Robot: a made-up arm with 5 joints. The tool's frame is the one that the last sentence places.
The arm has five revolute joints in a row. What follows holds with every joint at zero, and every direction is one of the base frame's. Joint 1 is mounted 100 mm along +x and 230 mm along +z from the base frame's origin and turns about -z. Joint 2 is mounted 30 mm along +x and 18 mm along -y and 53 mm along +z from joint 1 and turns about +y. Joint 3 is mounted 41 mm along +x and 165 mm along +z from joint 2 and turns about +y. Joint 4 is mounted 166 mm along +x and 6 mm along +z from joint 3 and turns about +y. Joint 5 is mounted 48 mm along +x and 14 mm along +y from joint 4 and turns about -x. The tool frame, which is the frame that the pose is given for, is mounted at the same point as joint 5; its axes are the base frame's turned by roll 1.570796, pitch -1.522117 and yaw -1.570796 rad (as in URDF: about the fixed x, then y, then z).
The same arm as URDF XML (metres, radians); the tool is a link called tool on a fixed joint. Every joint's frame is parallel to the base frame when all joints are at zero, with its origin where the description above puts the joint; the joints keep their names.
<robot name="arm">
  <joint name="tool_joint" type="fixed">
    <parent link="link5"/>
    <child link="tool"/>
    <origin xyz="0 0 0" rpy="1.5708 -1.5221 -1.5708"/>
  </joint>
  <joint name="joint 5" type="continuous">
    <parent link="link4"/>
    <child link="link5"/>
    <origin xyz="0.048 0.014 0" rpy="0 0 0"/>
    <axis xyz="-1 0 0"/>
  </joint>
  <joint name="joint 4" type="continuous">
    <parent link="link3"/>
    <child link="link4"/>
    <origin xyz="0.166 0 0.006" rpy="0 0 0"/>
    <axis xyz="0 1 0"/>
  </joint>
  <joint name="joint 3" type="continuous">
    <parent link="link2"/>
    <child link="link3"/>
    <origin xyz="0.041 0 0.165" rpy="0 0 0"/>
    <axis xyz="0 1 0"/>
  </joint>
  <joint name="joint 2" type="continuous">
    <parent link="link1"/>
    <child link="link2"/>
    <origin xyz="0.03 -0.018 0.053" rpy="0 0 0"/>
    <axis xyz="0 1 0"/>
  </joint>
  <joint name="joint 1" type="continuous">
    <parent link="base"/>
    <child link="link1"/>
    <origin xyz="0.1 0 0.23" rpy="0 0 0"/>
    <axis xyz="0 0 -1"/>
  </joint>
  <link name="base"/>
  <link name="link1"/>
  <link name="link2"/>
  <link name="link3"/>
  <link name="link4"/>
  <link name="link5"/>
  <link name="tool"/>
</robot>

